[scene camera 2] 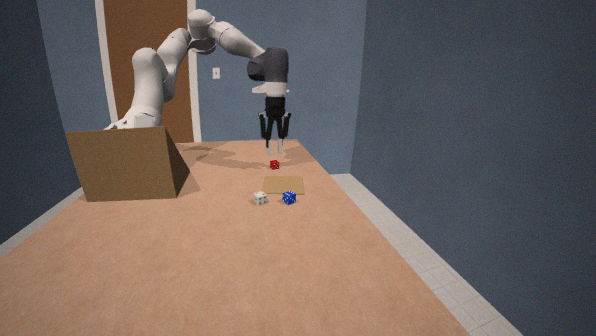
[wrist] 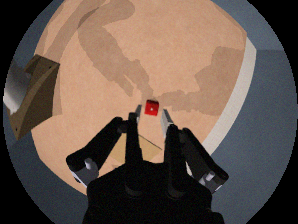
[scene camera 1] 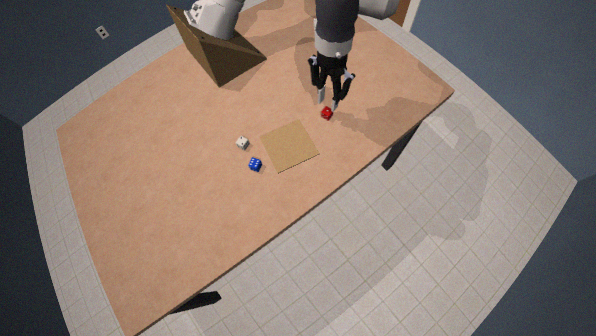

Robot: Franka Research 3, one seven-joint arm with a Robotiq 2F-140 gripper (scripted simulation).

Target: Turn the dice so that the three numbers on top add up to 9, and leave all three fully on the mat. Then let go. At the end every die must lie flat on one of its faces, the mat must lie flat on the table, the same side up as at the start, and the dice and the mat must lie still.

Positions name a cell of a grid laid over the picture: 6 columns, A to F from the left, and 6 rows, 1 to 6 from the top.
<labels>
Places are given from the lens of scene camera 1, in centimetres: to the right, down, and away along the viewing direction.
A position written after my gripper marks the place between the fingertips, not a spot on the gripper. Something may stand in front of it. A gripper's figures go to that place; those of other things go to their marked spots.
my gripper (scene camera 1: D2): 9, -20, 81
tan mat (scene camera 1: C3): -3, -7, 82
</labels>
